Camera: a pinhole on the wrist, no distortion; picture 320 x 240 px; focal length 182.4 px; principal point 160.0 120.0 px. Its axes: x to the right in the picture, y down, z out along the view. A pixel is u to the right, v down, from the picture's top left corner.
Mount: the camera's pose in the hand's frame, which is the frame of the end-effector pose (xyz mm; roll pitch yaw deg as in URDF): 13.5 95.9 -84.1 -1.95 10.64 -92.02
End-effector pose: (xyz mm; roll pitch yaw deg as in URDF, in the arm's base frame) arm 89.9 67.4 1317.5 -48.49 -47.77 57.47
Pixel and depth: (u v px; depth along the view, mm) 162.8 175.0 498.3
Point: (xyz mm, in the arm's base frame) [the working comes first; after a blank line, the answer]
In the camera's frame: 7.6 150.3 498.3

-201.0 156.3 1630.5
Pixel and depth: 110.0 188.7 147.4
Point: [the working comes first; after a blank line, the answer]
In the camera's frame: -40.4 55.5 147.4

29.7 196.7 1348.5
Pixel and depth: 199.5 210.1 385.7
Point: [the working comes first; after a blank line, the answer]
In the camera's frame: 83.5 190.5 385.7

-61.5 132.2 1627.6
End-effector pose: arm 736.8 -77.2 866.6 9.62 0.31 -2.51
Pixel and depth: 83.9 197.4 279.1
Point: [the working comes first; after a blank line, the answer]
In the camera's frame: -116.4 118.4 279.1

886.6 34.5 1096.4
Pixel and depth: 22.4 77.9 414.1
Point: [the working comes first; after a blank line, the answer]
In the camera's frame: -312.4 -95.6 414.1

690.8 185.0 1300.0
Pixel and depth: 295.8 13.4 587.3
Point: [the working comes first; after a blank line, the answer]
In the camera's frame: 437.3 -343.2 587.3

388.8 -559.8 1213.6
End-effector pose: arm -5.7 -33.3 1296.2 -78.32 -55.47 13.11
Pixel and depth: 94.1 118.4 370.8
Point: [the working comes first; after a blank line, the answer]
In the camera's frame: -134.0 -3.3 370.8

8.3 309.6 1263.7
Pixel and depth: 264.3 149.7 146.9
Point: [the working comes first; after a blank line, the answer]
In the camera's frame: 84.0 23.9 146.9

-12.1 6.3 1341.1
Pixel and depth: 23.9 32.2 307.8
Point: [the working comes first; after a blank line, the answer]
In the camera's frame: -229.7 -148.2 307.8

25.7 296.9 1080.3
